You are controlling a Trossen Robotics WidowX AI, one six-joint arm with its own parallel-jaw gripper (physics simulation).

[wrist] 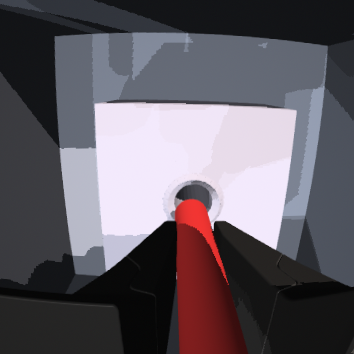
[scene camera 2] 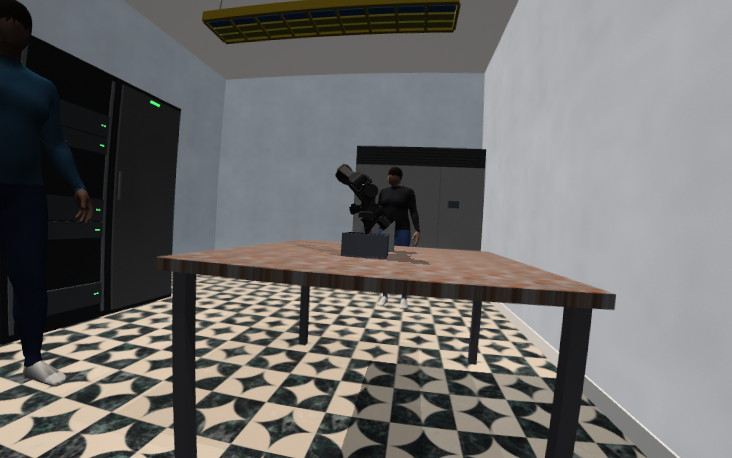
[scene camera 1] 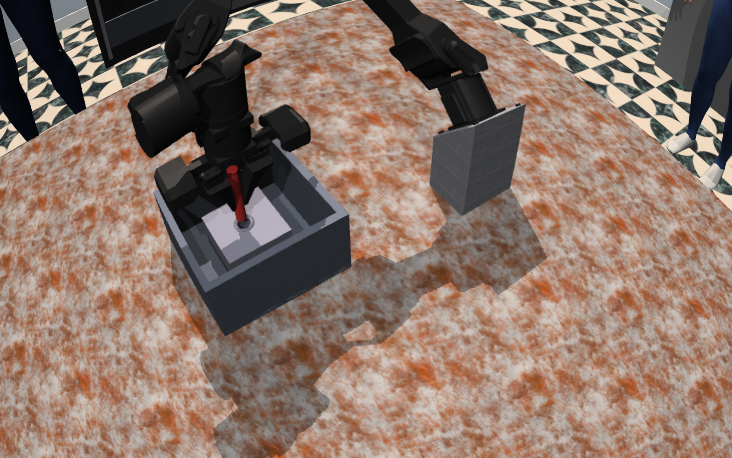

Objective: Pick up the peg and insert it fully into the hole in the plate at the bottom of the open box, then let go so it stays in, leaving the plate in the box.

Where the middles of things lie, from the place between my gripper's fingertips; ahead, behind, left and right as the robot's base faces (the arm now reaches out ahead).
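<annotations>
There is the dark grey box (scene camera 1: 319,249), and I find it 4 cm lower than my hand.
</annotations>
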